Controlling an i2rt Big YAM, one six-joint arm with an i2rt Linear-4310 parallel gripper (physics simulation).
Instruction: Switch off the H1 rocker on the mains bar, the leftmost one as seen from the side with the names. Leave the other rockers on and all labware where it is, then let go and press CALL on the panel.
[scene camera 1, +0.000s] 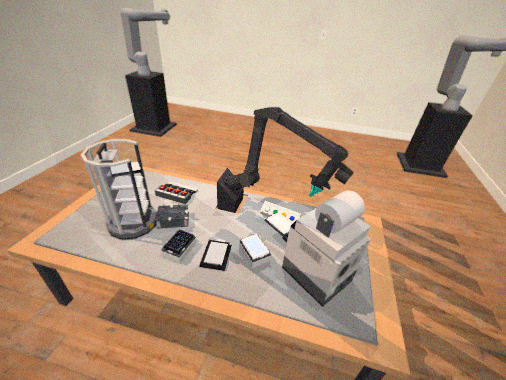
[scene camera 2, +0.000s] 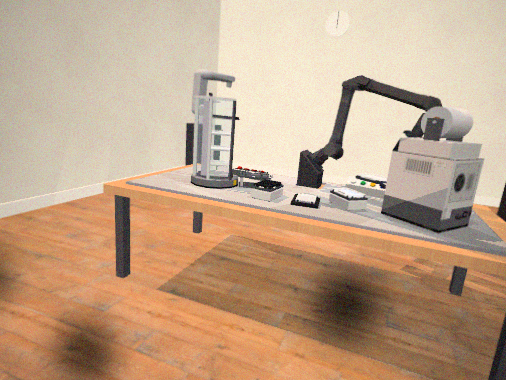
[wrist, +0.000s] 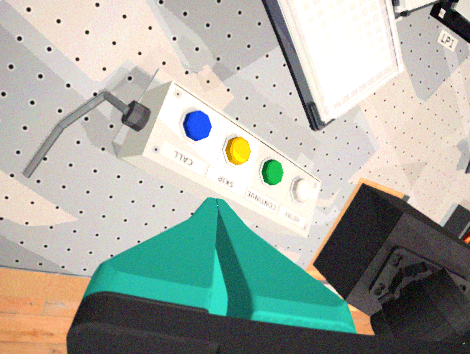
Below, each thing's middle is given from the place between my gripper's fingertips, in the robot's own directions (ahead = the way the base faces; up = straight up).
Now: the tall rack tower (scene camera 1: 108, 163) 21 cm ahead of my hand, 90 cm to the right of it and 1 cm below it.
